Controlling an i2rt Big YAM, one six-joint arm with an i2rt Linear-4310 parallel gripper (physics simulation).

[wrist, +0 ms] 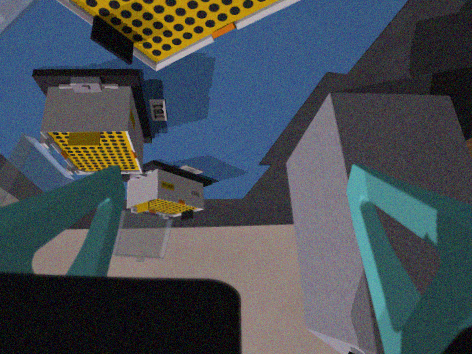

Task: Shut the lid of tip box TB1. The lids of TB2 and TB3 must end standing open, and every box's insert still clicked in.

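Places are measured from the arm's base along level axes (x right, y ahead, z up), in centimetres.
Pixels of known places: gripper, fingertip midpoint: [235, 177].
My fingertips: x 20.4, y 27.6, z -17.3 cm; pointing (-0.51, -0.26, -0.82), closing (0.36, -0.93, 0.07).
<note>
Behind a point stands the place of what it marks.
My gripper [235, 177] @(y 27.6, x 20.4, z -17.3 cm) is open and empty, its teal fingers wide apart. A grey tip box [90, 110] @(y 35.1, x 1.9, z -30.5 cm) with a yellow perforated insert sits in a black holder at the left; the tag [158, 110] @(y 27.7, x -2.5, z -34.1 cm) beside it appears to read TB1. Its translucent lid [32, 160] @(y 41.0, x -3.1, z -26.7 cm) stands open at the left, partly behind my left finger. A smaller-looking box [144, 192] @(y 27.2, x -23.3, z -29.9 cm) lies beyond, with its clear lid [142, 237] @(y 26.5, x -33.6, z -23.7 cm) open; its tag is unreadable. A third box's yellow insert [165, 25] @(y 30.0, x 16.7, z -28.6 cm) is cut off at the top edge; I cannot make out its lid or tag. The visible inserts look seated.
A large grey block [320, 210] @(y 6.0, x -3.0, z -22.1 cm) stands at the right, partly behind my right finger. A blue mat [270, 75] @(y 17.3, x 7.2, z -34.3 cm) lies under the boxes, with a dark border around it. A beige surface [260, 260] shows beyond. A black part covers the lower left.
</note>
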